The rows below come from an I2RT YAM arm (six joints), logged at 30 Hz.
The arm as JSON. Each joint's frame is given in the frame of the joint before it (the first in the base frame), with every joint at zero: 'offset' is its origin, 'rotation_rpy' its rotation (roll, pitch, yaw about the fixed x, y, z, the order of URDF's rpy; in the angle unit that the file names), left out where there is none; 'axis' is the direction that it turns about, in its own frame. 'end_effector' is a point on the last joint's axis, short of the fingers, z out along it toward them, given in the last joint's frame.
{
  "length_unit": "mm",
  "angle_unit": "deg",
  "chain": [
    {
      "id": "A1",
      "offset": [
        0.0,
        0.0,
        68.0
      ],
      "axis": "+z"
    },
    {
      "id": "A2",
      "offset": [
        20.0,
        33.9,
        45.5
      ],
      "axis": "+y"
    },
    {
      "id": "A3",
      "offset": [
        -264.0,
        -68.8,
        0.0
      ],
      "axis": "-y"
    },
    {
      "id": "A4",
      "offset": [
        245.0,
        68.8,
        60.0
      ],
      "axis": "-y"
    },
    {
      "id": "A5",
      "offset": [
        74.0,
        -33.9,
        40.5
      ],
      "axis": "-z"
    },
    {
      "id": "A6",
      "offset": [
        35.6,
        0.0,
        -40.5
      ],
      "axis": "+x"
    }
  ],
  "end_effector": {
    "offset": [
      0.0,
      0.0,
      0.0
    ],
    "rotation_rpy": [
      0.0,
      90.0,
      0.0
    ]
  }
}
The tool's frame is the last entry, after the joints.
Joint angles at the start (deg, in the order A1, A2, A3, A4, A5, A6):
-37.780 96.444 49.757 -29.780 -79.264 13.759
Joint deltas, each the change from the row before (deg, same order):
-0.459 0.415 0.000 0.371 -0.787 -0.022
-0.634 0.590 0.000 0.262 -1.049 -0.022
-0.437 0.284 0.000 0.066 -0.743 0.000
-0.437 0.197 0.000 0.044 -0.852 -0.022
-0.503 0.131 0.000 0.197 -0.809 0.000
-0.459 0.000 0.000 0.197 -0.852 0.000
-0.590 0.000 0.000 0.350 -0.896 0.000
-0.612 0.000 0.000 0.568 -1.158 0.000
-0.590 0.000 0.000 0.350 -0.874 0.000
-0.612 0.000 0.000 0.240 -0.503 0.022
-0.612 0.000 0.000 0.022 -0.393 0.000
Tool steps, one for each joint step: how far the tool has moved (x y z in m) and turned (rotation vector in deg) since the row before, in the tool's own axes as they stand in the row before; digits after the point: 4 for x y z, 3 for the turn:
-0.0011 -0.0017 -0.0018 -0.763 -0.257 0.101
-0.0012 -0.0024 -0.0026 -1.009 -0.325 0.403
-0.0005 -0.0011 -0.0019 -0.718 -0.225 0.279
-0.0004 -0.0007 -0.0020 -0.828 -0.211 0.187
-0.0006 -0.0003 -0.0024 -0.795 -0.316 -0.007
-0.0005 0.0003 -0.0022 -0.838 -0.275 -0.149
-0.0007 0.0004 -0.0029 -0.882 -0.406 -0.297
-0.0010 0.0006 -0.0030 -1.135 -0.376 -0.523
-0.0007 0.0005 -0.0029 -0.849 -0.401 -0.318
-0.0006 0.0002 -0.0030 -0.483 -0.502 -0.192
-0.0004 0.0001 -0.0030 -0.373 -0.519 -0.001

